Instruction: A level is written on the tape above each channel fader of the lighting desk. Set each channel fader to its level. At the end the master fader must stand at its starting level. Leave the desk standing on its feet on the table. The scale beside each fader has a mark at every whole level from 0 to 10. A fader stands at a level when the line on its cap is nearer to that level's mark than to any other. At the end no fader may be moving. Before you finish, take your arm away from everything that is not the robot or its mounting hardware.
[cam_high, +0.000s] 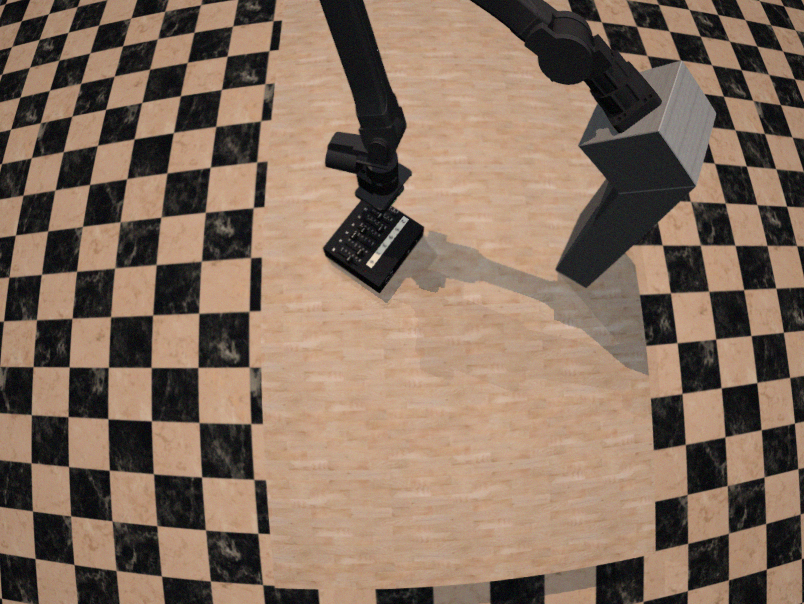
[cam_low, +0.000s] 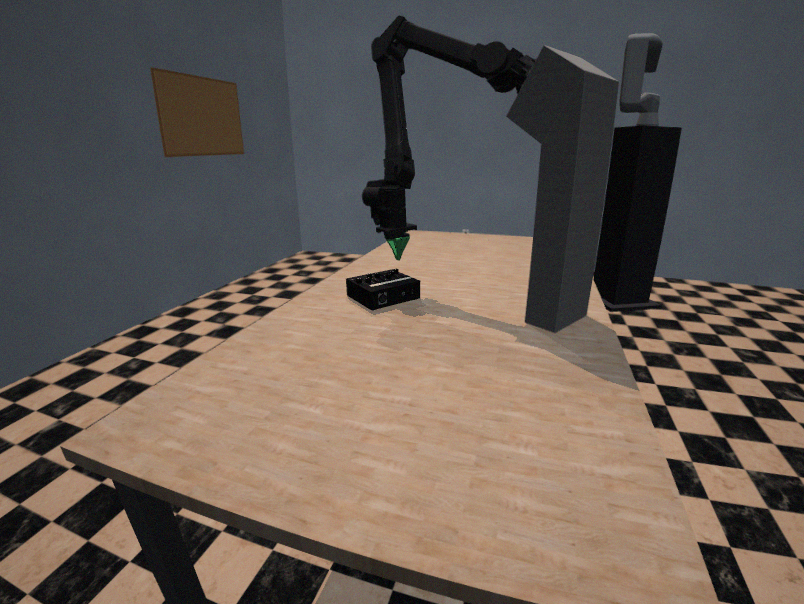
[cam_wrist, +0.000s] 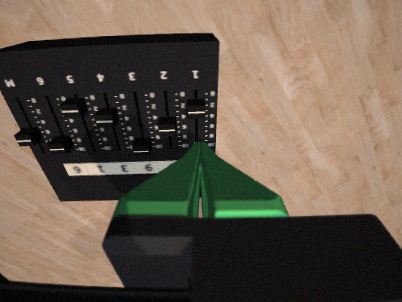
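The channel 2 fader cap lies 2 cm ahead of my hand, 1 cm to the left of it and 4 cm below it. From my hand the other things lie so: channel 3 fader cap 3 cm ahead, 4 cm to the left, 4 cm below; then channel 4 fader cap 6 cm ahead, 2 cm to the left, 4 cm below; then channel 5 fader cap 9 cm ahead, 3 cm to the left, 4 cm below.
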